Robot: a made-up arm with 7 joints.
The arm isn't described. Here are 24 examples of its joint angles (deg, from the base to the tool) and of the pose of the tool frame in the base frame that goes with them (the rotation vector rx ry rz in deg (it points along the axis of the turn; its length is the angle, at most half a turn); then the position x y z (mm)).
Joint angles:
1: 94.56 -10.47 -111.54 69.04 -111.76 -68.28 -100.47
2: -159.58 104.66 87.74 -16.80 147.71 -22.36 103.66
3: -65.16 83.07 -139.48 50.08 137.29 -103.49 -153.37
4: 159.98 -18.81 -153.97 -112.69 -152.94 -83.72 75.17
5: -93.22 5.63 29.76 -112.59 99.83 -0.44 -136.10
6: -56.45 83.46 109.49 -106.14 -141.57 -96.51 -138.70
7: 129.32 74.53 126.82 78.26 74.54 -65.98 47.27
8: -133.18 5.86 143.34 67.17 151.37 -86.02 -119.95
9: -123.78 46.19 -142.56 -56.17 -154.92 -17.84 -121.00
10: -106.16 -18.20 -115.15 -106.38 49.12 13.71 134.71
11: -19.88 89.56 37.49 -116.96 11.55 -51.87 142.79
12: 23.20 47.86 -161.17 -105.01 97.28 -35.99 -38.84
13: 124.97 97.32 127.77 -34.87 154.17 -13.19 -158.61
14: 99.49 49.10 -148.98 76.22 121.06 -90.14 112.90
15: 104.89 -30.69 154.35 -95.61 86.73 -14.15 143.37
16: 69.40 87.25 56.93 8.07 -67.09 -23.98 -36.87
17: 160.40 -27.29 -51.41 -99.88 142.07 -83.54 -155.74
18: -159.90 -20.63 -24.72 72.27 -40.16 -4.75 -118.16
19: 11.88 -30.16 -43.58 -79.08 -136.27 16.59 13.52
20: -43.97 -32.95 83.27 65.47 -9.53 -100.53 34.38
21: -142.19 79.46 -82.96 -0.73 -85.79 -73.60 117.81
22: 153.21 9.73 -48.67 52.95 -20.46 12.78 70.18
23: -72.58 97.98 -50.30 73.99 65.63 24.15 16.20
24: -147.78 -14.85 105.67 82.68 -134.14 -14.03 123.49
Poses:
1: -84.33 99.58 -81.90 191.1 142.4 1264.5
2: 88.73 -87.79 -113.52 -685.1 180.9 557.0
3: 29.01 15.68 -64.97 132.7 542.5 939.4
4: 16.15 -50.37 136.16 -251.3 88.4 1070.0
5: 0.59 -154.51 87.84 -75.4 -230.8 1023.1
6: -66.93 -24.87 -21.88 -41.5 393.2 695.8
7: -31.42 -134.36 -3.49 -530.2 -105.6 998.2
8: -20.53 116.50 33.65 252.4 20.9 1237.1
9: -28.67 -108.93 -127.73 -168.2 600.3 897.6
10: 9.79 70.83 82.95 280.1 134.4 1066.3
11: 39.81 -83.44 -72.23 143.0 191.5 915.6
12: 110.49 -36.23 -17.94 341.3 -310.5 699.0
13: 15.02 142.73 -81.05 -279.7 -572.9 517.1
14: -40.13 -104.88 -82.63 27.9 -187.9 1215.5
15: 18.28 52.79 -94.67 59.3 -68.4 1174.1
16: 57.54 -13.04 -7.97 211.5 -678.7 741.5
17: -85.88 32.36 -67.54 196.9 410.9 960.7
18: -7.46 -74.20 9.51 -71.1 -46.3 1313.8
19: 110.42 32.02 -104.02 -457.5 -190.3 934.9
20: 7.61 -69.86 -51.04 -27.4 -416.0 1256.3
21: -46.97 145.77 65.39 -507.6 548.9 804.4
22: 33.60 44.88 -93.56 -166.8 -207.7 1270.2
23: 125.13 -96.62 -74.99 -16.9 456.2 436.7
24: 33.39 78.36 66.39 346.7 185.4 1174.2
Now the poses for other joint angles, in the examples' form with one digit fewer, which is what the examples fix.
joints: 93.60 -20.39 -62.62 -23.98 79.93 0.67 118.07
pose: 0.1 27.0 167.9 -205 299 1346
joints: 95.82 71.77 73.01 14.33 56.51 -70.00 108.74
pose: 131.1 -61.6 40.0 -184 -675 899
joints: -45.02 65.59 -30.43 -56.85 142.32 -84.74 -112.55
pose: -48.3 29.8 89.6 437 186 1134
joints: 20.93 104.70 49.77 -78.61 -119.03 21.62 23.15
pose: 15.6 58.1 106.2 431 35 790
